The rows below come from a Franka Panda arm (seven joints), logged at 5 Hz.
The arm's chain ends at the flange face. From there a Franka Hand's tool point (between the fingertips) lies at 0.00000 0.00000 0.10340 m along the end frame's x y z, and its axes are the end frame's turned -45 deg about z.
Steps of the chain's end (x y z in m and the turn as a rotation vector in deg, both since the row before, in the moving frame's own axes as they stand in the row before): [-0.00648 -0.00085 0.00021 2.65 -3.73 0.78]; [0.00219 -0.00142 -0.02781 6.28 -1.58 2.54]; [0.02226 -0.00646 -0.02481 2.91 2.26 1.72]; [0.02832 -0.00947 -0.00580 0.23 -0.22 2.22]
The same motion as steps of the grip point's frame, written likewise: [-0.00530 -0.01333 -0.00012 4.51 -0.76 0.78]; [0.00876 -0.00933 -0.02847 5.56 3.32 2.54]; [0.02691 0.01044 -0.02502 0.46 3.66 1.72]; [0.02675 0.01276 -0.00580 0.32 0.01 2.22]
